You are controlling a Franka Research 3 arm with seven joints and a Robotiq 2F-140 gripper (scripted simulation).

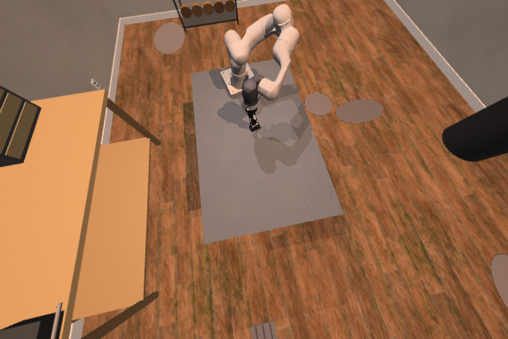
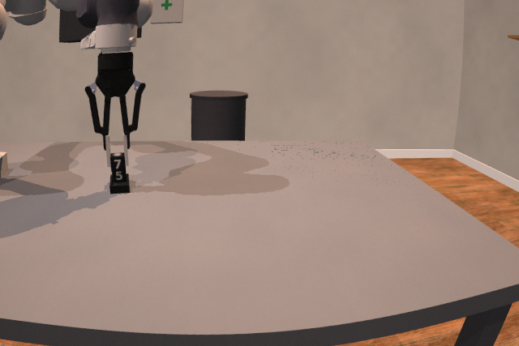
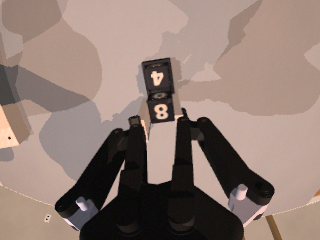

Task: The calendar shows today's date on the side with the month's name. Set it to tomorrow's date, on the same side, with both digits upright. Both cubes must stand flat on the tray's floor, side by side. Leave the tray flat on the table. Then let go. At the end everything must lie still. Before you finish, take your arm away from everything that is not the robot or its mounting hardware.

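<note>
Right now my hand is 1 cm past the tray, 2 cm to the right of it and 8 cm above it.
</note>
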